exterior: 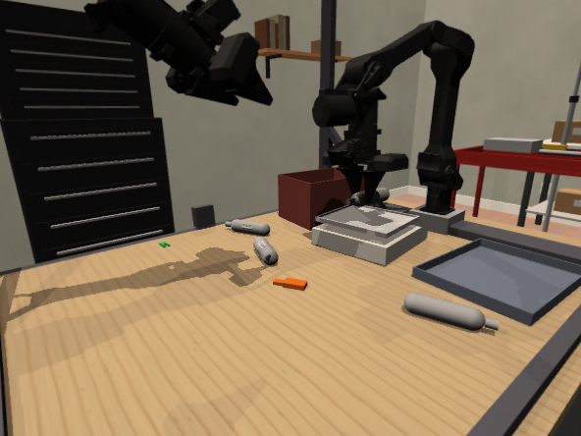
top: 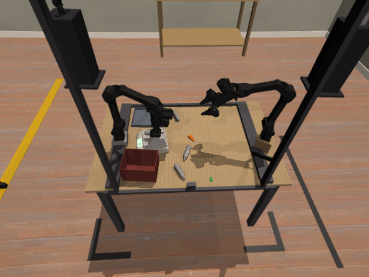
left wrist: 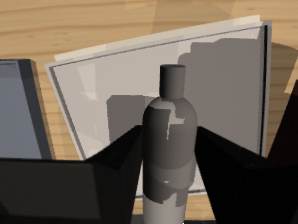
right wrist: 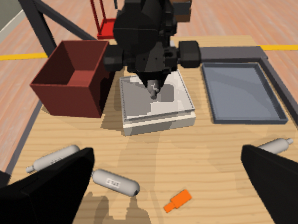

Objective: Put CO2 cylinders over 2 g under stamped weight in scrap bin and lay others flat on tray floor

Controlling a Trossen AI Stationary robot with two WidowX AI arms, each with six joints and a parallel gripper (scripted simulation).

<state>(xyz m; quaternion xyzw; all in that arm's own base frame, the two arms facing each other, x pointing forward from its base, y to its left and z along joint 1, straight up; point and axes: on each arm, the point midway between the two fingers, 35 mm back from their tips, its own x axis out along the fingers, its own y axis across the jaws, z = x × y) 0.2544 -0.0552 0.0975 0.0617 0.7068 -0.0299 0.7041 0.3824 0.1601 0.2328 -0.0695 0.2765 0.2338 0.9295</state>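
The grey tray is 250 mm ahead of my left hand, 130 mm below it and 90 mm to the left of it. The rest, counted from my left hand: small orange piece: 230 mm to the right, 140 mm below, 50 mm ahead; small green piece: 350 mm to the right, 260 mm behind, 140 mm below; red scrap bin: 220 mm behind, 110 mm below, 80 mm to the left.
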